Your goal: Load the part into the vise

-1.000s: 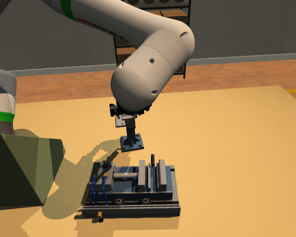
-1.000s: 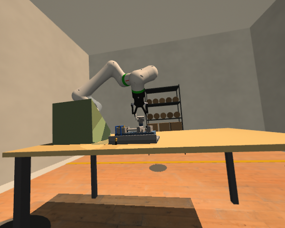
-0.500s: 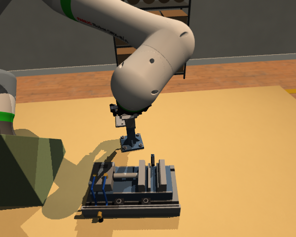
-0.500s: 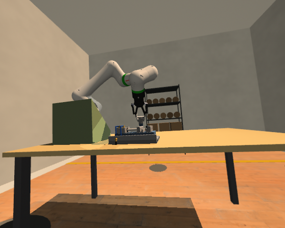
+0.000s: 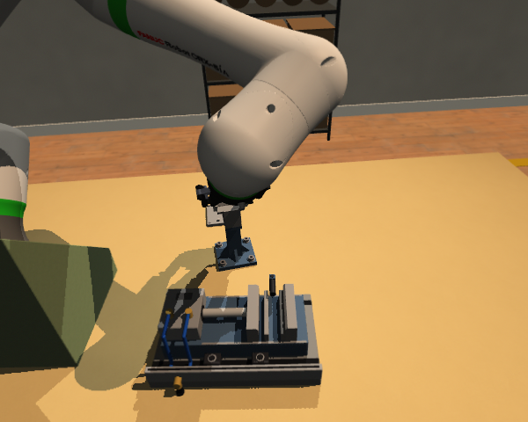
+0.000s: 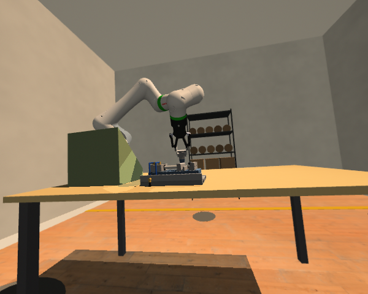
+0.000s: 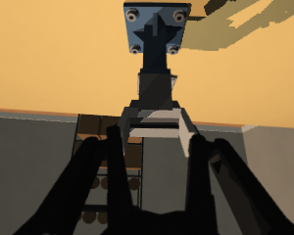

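The V-block post lies 120 mm below my hand and 10 mm to the left of it. Round my hand: cylinder rod: 220 mm to the right, 100 mm below, 10 mm behind; work stop: 180 mm to the right, 80 mm below, 80 mm ahead; part: 10 mm to the left, 10 mm below.
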